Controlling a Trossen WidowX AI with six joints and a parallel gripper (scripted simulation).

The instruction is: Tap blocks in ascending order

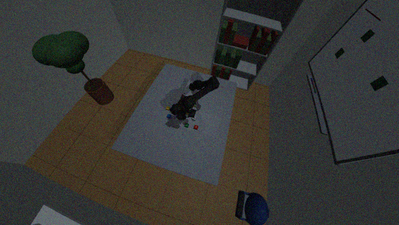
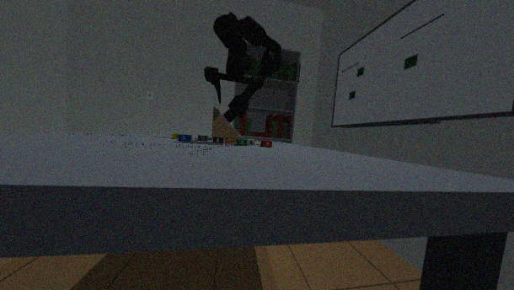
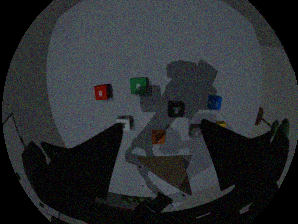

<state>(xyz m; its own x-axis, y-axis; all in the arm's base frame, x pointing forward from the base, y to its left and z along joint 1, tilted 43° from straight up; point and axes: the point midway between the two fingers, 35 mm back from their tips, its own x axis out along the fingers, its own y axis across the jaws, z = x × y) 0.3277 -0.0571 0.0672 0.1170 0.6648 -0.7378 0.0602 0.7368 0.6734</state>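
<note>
The grey block lies 12 cm below my gripper tip, 10 cm to the right of it and 10 cm behind it. From my gripper tip the other things lie so: white block: 12 cm below, 8 cm to the left, 6 cm behind; then black block: 12 cm below, 4 cm to the right, 3 cm behind; then green block: 12 cm below, 3 cm to the left, 2 cm ahead.
</note>
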